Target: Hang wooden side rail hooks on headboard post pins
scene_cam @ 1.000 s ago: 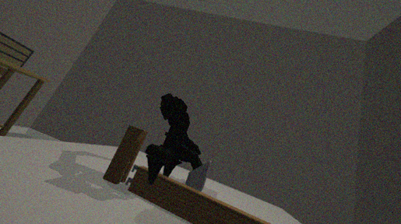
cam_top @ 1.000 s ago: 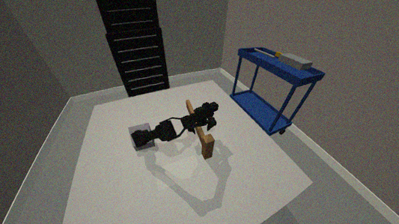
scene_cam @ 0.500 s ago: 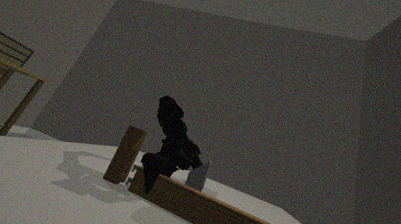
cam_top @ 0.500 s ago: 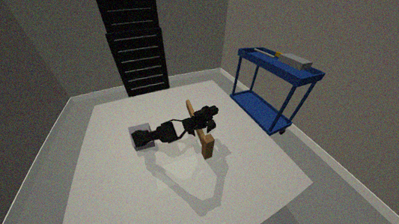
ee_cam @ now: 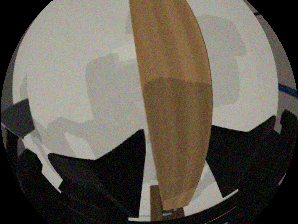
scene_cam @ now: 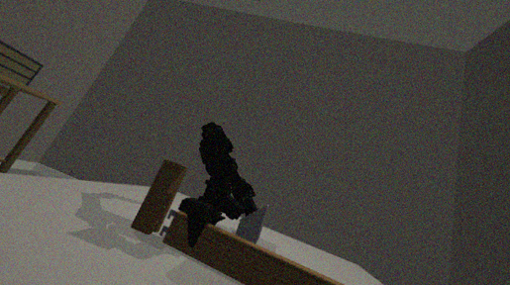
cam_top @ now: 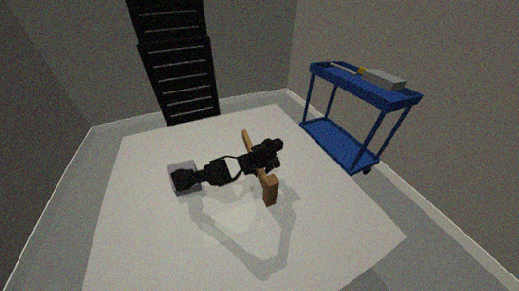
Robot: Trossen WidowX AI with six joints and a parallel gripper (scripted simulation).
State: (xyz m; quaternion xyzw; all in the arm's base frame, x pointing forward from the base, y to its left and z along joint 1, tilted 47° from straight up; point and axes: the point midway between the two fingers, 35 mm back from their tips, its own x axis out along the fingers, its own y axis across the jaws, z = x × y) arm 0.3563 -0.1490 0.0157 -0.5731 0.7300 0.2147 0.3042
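Right now the headboard post is 14 cm to the right of my gripper tip, 6 cm above it and 4 cm behind it.
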